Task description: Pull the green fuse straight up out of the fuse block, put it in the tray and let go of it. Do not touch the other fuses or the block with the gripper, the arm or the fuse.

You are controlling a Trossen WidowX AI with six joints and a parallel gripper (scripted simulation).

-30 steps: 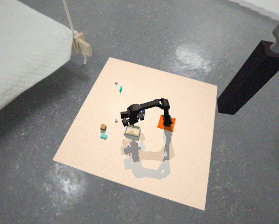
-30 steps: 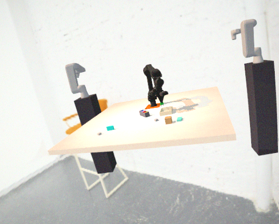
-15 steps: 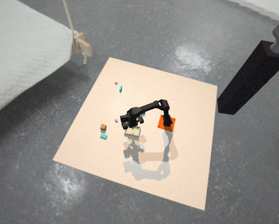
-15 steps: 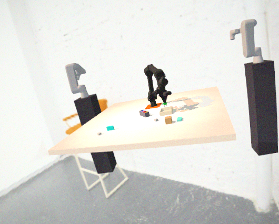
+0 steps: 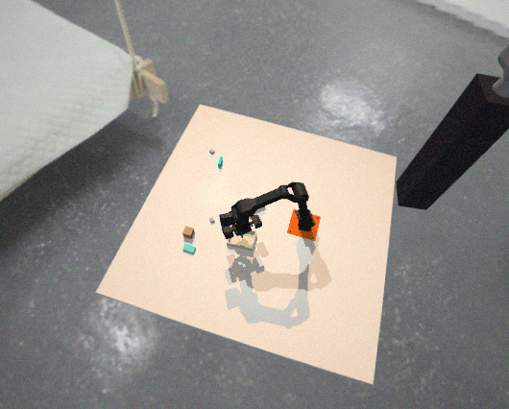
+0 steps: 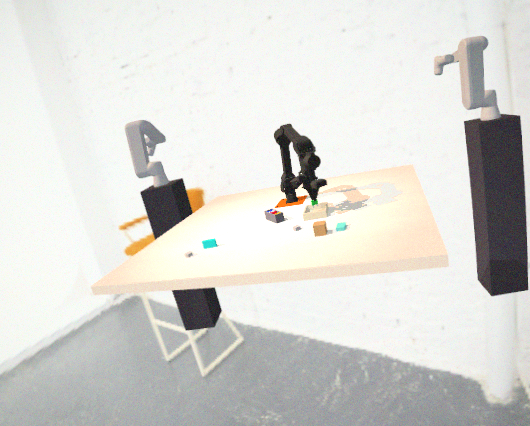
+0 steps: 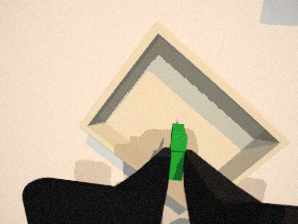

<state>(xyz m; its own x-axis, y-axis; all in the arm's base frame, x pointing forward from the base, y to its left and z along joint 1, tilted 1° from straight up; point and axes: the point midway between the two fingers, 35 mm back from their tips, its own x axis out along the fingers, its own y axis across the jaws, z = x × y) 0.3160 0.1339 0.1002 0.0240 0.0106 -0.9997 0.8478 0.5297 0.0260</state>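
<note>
Now: gripper tip 10 mm above the green fuse. Round my gripper tip: tray: 60 mm below; then brown block: 270 mm ahead, 40 mm below, 20 mm to the left.
</note>
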